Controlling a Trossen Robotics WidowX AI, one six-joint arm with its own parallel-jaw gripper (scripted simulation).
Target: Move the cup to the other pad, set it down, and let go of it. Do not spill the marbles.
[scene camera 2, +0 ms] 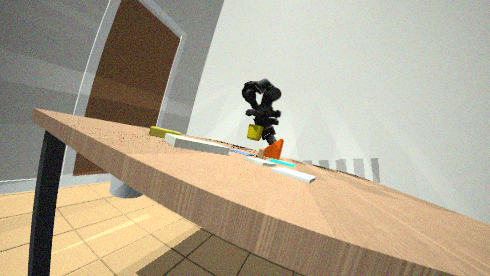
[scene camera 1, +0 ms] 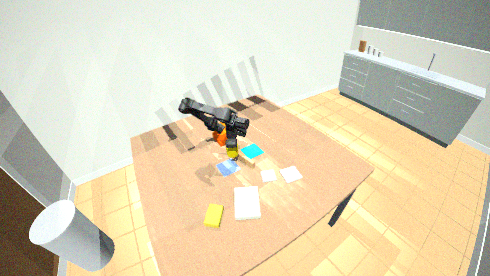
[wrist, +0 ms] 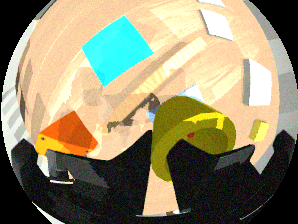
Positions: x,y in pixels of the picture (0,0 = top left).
A white block shows in scene camera 2, in scene camera 1 (pixel 246 205) and in the wrist view. One and the same spot on the white block: (wrist: pixel 257 90) is (scene camera 2: pixel 208 142).
